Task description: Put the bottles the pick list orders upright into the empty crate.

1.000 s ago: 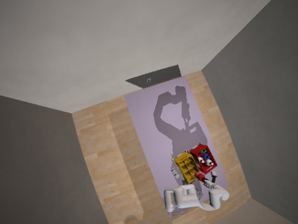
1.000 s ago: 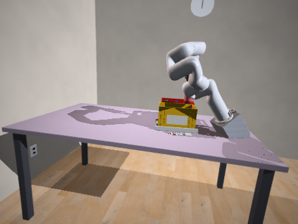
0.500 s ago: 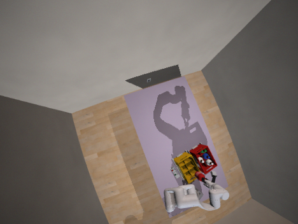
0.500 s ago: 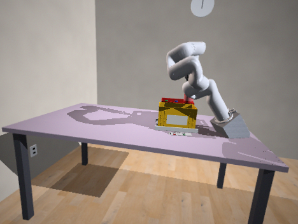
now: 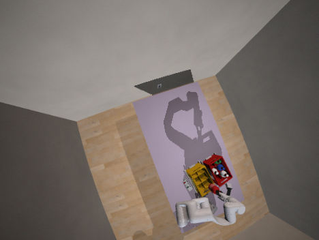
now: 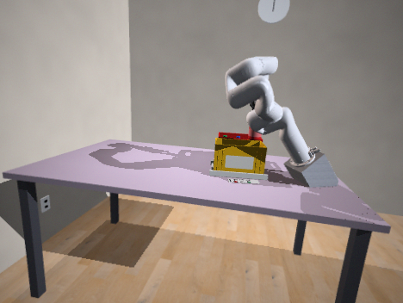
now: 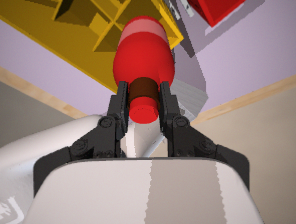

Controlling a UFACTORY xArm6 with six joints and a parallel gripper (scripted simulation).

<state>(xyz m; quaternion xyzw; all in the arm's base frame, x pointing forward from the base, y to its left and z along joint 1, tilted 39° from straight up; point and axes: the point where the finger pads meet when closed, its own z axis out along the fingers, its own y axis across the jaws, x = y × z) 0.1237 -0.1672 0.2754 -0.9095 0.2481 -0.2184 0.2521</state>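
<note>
The yellow crate lies 60 mm ahead of my hand, 70 mm to the left of it and 250 mm below it. Also, from my hand: red crate (130 mm ahead, 140 mm to the right, 250 mm below); then blue-label bottle (150 mm ahead, 190 mm to the right, 250 mm below); then white bottle (60 mm ahead, 220 mm to the right, 250 mm below).
</note>
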